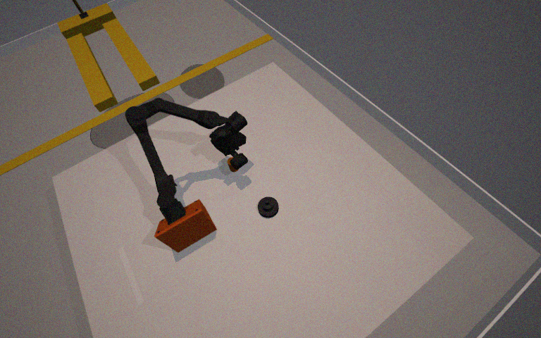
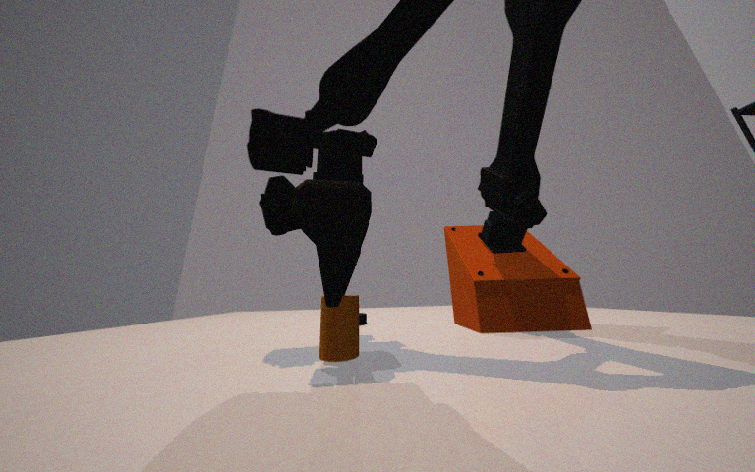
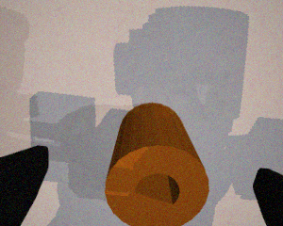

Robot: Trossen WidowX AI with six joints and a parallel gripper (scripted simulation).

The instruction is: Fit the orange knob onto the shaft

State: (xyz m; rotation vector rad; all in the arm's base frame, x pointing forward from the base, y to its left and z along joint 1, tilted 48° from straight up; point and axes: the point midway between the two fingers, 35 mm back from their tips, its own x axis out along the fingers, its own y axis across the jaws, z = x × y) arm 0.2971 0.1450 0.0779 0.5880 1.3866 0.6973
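The orange knob lies 10 mm behind my gripper tip and 20 mm below it. From my gripper tip the other things lie so: shaft: 10 mm ahead, 250 mm to the right, 20 mm below.
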